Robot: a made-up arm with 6 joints. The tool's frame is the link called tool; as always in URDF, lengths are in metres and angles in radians.
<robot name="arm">
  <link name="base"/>
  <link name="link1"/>
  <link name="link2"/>
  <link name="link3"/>
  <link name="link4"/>
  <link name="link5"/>
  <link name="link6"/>
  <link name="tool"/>
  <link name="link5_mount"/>
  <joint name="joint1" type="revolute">
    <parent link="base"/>
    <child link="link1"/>
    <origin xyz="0 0 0.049" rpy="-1.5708 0 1.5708"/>
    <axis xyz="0 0 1"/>
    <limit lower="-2.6" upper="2.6" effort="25" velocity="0.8"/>
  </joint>
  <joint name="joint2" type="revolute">
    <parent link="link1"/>
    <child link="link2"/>
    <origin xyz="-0.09 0.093 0.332" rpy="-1.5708 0 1.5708"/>
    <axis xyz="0 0 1"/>
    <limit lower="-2.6" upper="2.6" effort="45" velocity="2.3"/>
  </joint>
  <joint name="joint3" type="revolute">
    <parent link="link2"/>
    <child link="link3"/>
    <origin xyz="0.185 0.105 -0.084" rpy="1.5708 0 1.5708"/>
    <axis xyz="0 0 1"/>
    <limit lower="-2.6" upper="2.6" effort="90" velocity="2.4"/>
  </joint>
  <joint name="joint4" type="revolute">
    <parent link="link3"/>
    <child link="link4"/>
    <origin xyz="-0.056 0.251 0.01" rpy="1.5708 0 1.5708"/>
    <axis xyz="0 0 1"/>
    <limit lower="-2.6" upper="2.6" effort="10" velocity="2.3"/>
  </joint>
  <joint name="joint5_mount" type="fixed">
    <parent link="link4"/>
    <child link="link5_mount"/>
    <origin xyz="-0.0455 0.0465 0.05" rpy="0 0 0"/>
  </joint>
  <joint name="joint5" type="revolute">
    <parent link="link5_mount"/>
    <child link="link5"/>
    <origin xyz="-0.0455 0.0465 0.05" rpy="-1.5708 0 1.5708"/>
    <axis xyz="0 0 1"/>
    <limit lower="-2.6" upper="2.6" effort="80" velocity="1.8"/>
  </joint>
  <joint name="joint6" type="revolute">
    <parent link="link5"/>
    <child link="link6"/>
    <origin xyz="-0.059 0.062 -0.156" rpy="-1.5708 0 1.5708"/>
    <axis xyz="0 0 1"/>
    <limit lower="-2.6" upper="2.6" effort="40" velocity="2.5"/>
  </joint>
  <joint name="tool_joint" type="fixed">
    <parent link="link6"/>
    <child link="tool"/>
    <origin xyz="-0.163 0.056 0.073" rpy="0 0 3.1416"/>
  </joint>
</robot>
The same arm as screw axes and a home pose.
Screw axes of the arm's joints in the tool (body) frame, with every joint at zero. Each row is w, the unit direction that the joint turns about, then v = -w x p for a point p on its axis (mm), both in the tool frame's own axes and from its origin. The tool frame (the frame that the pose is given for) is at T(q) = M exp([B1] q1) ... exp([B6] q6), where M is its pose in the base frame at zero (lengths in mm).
B1: w -1 0.000015 0.000007 v 0 -249 378
B2: w -0.000015 -1 0.000007 v 156 0 250
B3: w -0.000007 -0.000007 -1 v -372 -145 0
B4: w 1 -0.000015 -0.000007 v 0 -39 -121
B5: w 0.000015 1 -0.000007 v 132 0 -101
B6: w 0.000007 0.000007 1 v 56 163 0
M: xyz -82 -378 -200 (mm) rpy 0 0 0 (deg, as in URDF)
Joint limits (deg, base to tool): -148.97..148.97 -148.97..148.97 -148.97..148.97 -148.97..148.97 -148.97..148.97 -148.97..148.97

